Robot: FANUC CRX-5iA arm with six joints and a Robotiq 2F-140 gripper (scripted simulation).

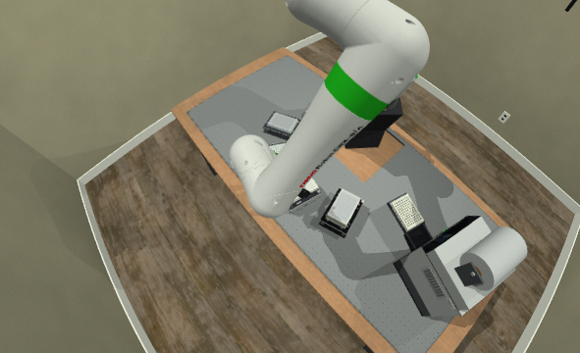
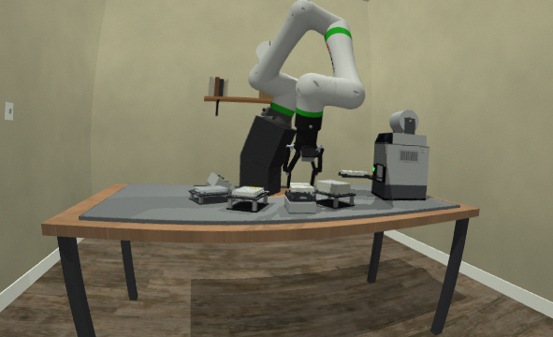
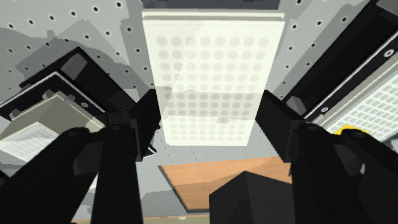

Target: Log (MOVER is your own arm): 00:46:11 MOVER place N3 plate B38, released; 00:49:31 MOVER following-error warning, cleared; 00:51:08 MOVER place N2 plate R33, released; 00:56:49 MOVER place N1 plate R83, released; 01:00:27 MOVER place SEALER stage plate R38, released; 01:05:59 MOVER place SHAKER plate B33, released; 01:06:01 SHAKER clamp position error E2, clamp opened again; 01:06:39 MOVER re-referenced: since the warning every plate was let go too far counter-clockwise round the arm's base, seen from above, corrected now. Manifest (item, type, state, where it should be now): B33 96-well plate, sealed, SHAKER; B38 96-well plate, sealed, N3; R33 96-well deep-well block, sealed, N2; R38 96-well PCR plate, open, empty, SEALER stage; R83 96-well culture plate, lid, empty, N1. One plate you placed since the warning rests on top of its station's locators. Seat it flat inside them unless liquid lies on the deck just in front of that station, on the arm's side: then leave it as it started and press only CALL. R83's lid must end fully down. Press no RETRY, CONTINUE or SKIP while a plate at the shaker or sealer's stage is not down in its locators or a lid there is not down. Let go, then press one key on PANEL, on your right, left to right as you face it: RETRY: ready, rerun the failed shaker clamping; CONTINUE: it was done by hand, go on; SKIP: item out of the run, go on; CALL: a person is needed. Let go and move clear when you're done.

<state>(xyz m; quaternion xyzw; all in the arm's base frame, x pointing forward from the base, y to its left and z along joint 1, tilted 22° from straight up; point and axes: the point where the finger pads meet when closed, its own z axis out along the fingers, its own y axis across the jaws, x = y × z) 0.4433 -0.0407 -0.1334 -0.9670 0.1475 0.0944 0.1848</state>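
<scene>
Now: the grey shaker 3 cm ahead of my hand, 1 cm to the left of it and 7 cm below it. Round my hand: white retry button: 37 cm behind, 19 cm to the right, 4 cm below; then flat plate: 23 cm behind, 29 cm to the right, 6 cm below; then PCR plate: 16 cm behind, 40 cm to the left, 1 cm above.
</scene>
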